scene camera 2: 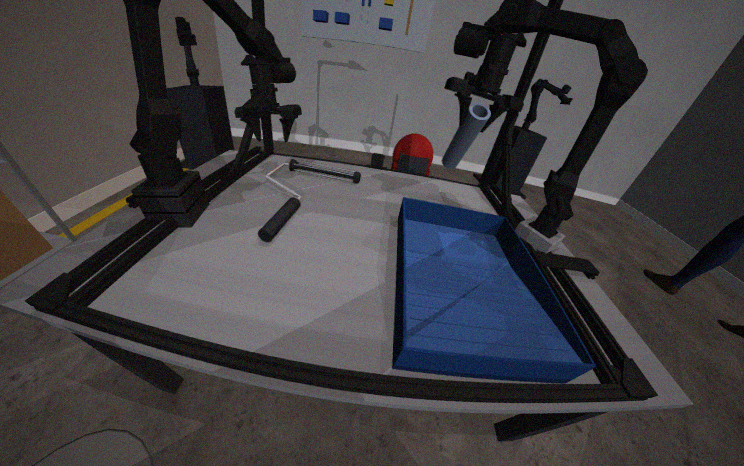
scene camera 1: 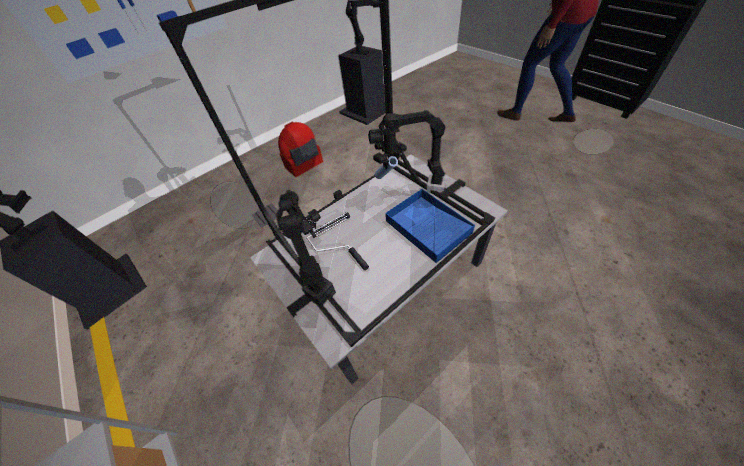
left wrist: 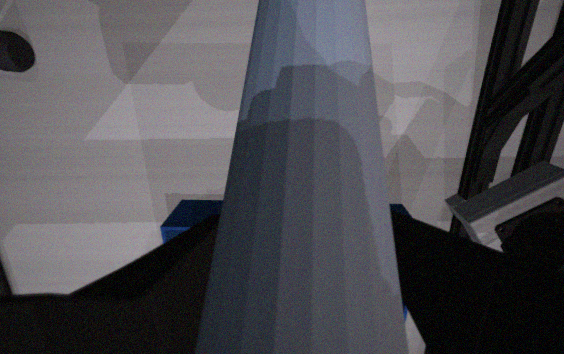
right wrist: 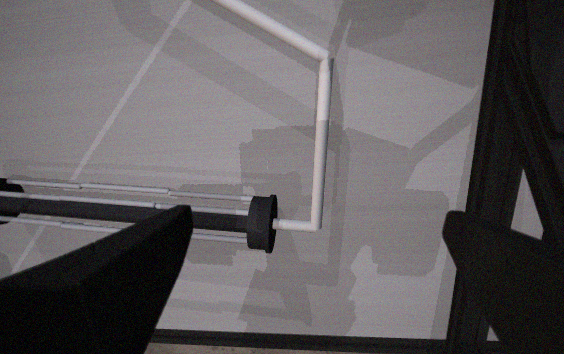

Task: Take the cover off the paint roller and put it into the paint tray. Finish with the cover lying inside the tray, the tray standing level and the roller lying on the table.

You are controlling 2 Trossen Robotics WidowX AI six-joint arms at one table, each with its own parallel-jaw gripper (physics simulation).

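Places are measured from the left arm's base along level axes (x right, y ahead, z up), in metres.
Pixels of known places: left gripper, between the fingertips: (scene camera 2: 471, 129) (scene camera 1: 390, 166) (left wrist: 300, 223); right gripper, between the fingertips: (scene camera 2: 272, 141) (scene camera 1: 307, 233) (right wrist: 317, 219); left arm's base, origin of its link: (scene camera 2: 543, 229) (scene camera 1: 436, 180) (left wrist: 537, 234); right arm's base, origin of its link: (scene camera 2: 166, 179) (scene camera 1: 316, 285).
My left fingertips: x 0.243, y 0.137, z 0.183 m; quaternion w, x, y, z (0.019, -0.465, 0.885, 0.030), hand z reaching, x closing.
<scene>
For each thing: its top centre in the pictures, then the offset to it from my left fingertips. "pt": a spot on its surface instead. Level surfaces: height alone.
- blue tray, centre of its top: (scene camera 2: 476, 258) (scene camera 1: 428, 219) dy +0.181, dx -0.239, dz -0.172 m
- roller's bare cage, a spot on its surface: (right wrist: 215, 221) pt dy +0.339, dx +0.336, dz -0.210 m
- black frame, a spot on its surface: (scene camera 2: 274, 359) pt dy +0.542, dx -0.238, dz -0.217 m
- table top, height of its surface: dz -0.237 m
The light blue, hollow cover (scene camera 1: 383, 170) (scene camera 2: 464, 139) (left wrist: 307, 165) is off the roller. My left gripper (scene camera 1: 390, 163) (scene camera 2: 473, 127) (left wrist: 300, 223) is shut on it and holds it steeply tilted in the air, beyond the far side of the blue tray (scene camera 1: 433, 223) (scene camera 2: 466, 312) (left wrist: 194, 212). The tray stands level on the table at the right. The roller's bare cage (scene camera 1: 331, 224) (scene camera 2: 323, 170) (right wrist: 215, 221) lies at the back left, with its white wire (right wrist: 322, 105) and black handle (scene camera 1: 358, 257) (scene camera 2: 278, 219) (left wrist: 17, 51). My right gripper (scene camera 2: 266, 136) (right wrist: 317, 219) is open and empty above the cage's wire end.
A black frame (scene camera 1: 414, 289) (scene camera 2: 274, 359) runs around the table top (scene camera 2: 247, 285). Its upright posts stand behind both arms. A red helmet-like object (scene camera 1: 299, 148) (scene camera 2: 412, 150) shows behind the table. A person (scene camera 1: 554, 60) stands on the floor at the back right.
</scene>
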